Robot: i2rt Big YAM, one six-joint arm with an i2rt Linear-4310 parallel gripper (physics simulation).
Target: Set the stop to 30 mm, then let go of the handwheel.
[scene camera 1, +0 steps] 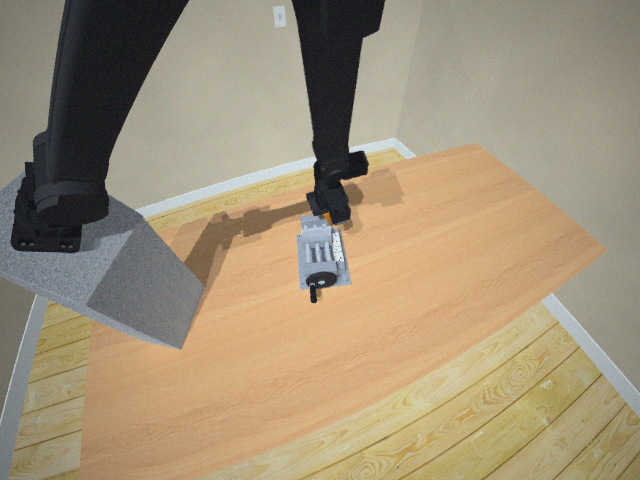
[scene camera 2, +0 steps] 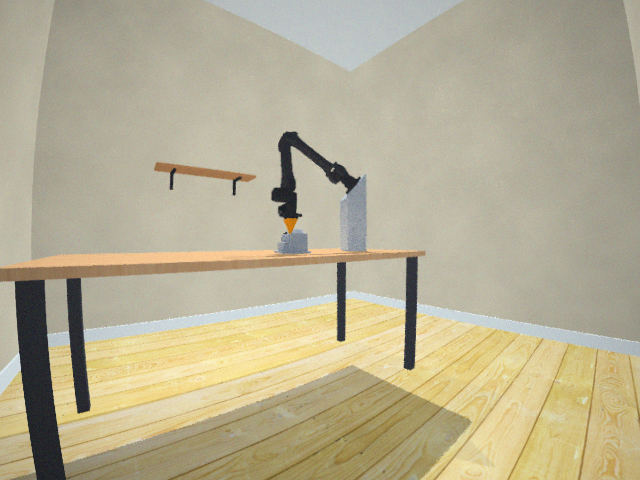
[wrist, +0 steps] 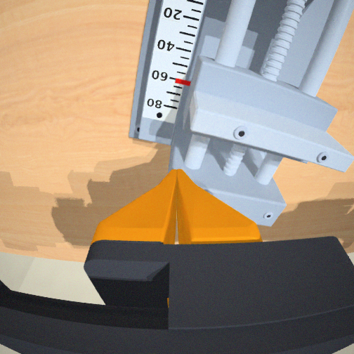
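Seen in the pictures: gripper, fingertip midpoint: (scene camera 1: 327,220) (scene camera 2: 290,233); arm's base, origin of the base link: (scene camera 1: 51,216) (scene camera 2: 354,186).
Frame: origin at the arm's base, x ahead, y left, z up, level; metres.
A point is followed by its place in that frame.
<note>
The grey stop device (scene camera 1: 302,273) @(z -0.406, x 0.381, y -0.112 m) (scene camera 2: 298,242) @(z -0.361, x 0.503, y -0.006 m) stands on the table. Its black handwheel (scene camera 1: 321,279) @(z -0.325, x 0.395, y -0.195 m) with a crank handle (scene camera 1: 313,294) @(z -0.344, x 0.359, y -0.211 m) is at the end away from my gripper; it does not show in the wrist view. The grey stop block (wrist: 260,112) (scene camera 1: 316,235) @(z -0.317, x 0.460, y -0.075 m) sits on rods and a screw near the far end. Its red pointer (wrist: 183,82) reads about 60 on the white scale (wrist: 162,60) (scene camera 1: 337,246) @(z -0.360, x 0.505, y -0.117 m). My gripper (wrist: 176,177) (scene camera 2: 290,232) @(z -0.317, x 0.519, y -0.047 m) is shut and empty, its orange tips over the end block's corner, away from the handwheel. Contact cannot be told.
The wooden table (scene camera 1: 413,258) @(z -0.416, x 0.701, y -0.265 m) (scene camera 2: 180,259) @(z -0.416, x 1.078, y -0.007 m) carries the grey sloped pedestal (scene camera 1: 149,279) @(z -0.197, x 0.051, y -0.046 m) (scene camera 2: 353,222) @(z -0.242, x 0.083, y 0.046 m) that bears the arm. A wall shelf (scene camera 2: 204,171) hangs behind. The end block (wrist: 250,200) projects beyond the stop block beside the fingers.
</note>
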